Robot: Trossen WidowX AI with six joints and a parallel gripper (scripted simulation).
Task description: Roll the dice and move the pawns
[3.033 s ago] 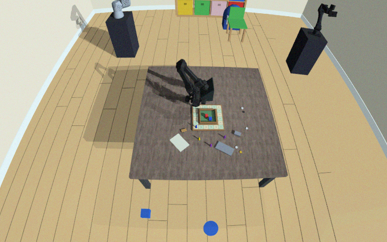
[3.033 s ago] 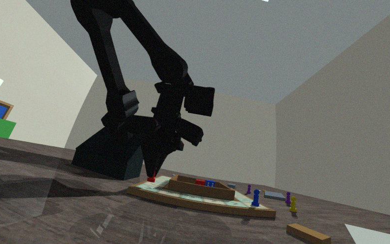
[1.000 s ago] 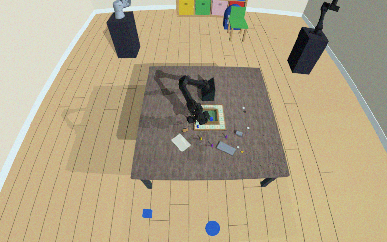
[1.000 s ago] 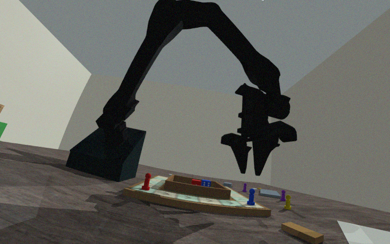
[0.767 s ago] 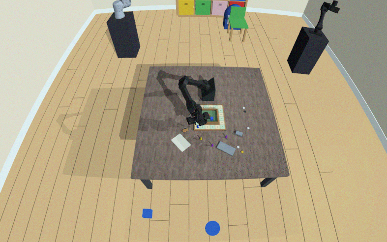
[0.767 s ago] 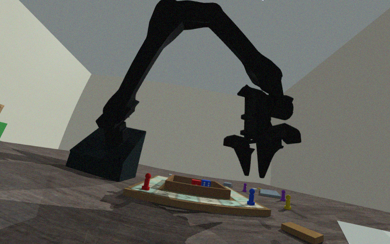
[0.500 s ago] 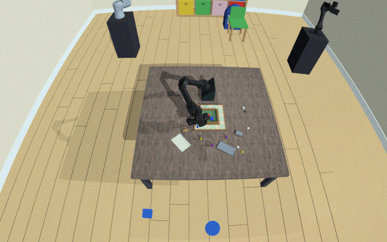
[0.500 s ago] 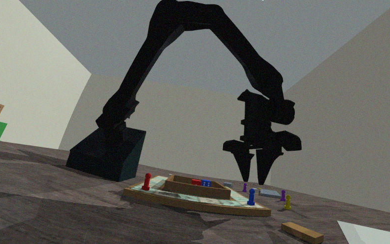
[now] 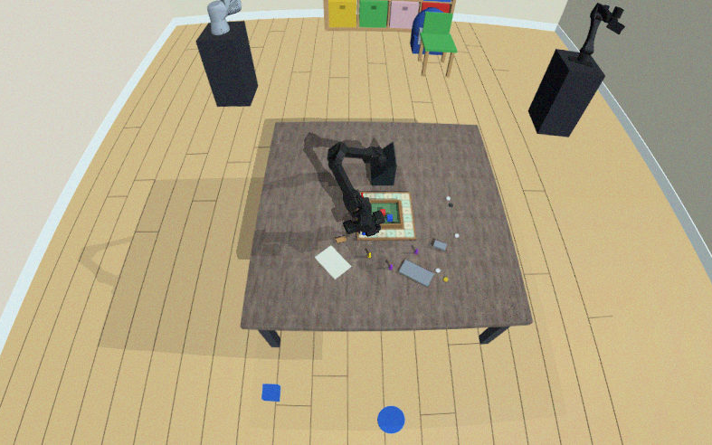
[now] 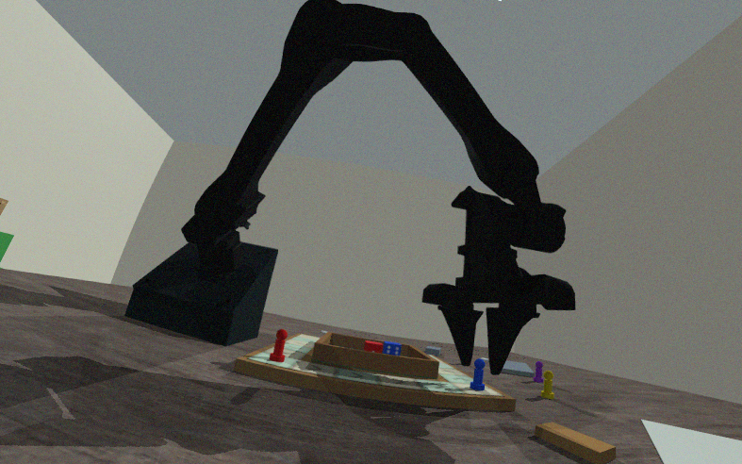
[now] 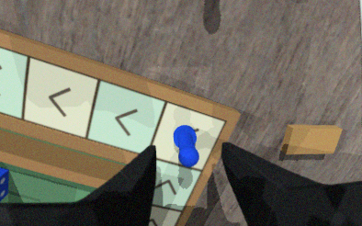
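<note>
Now: gripper tip 10 mm above the blue pawn. From my gripper tip the other things lie so: yellow pawn 110 mm ahead, 30 mm to the left, 20 mm below; then white card 150 mm ahead, 140 mm to the right, 30 mm below; then wooden block 110 mm to the right, 30 mm below, 30 mm ahead.
</note>
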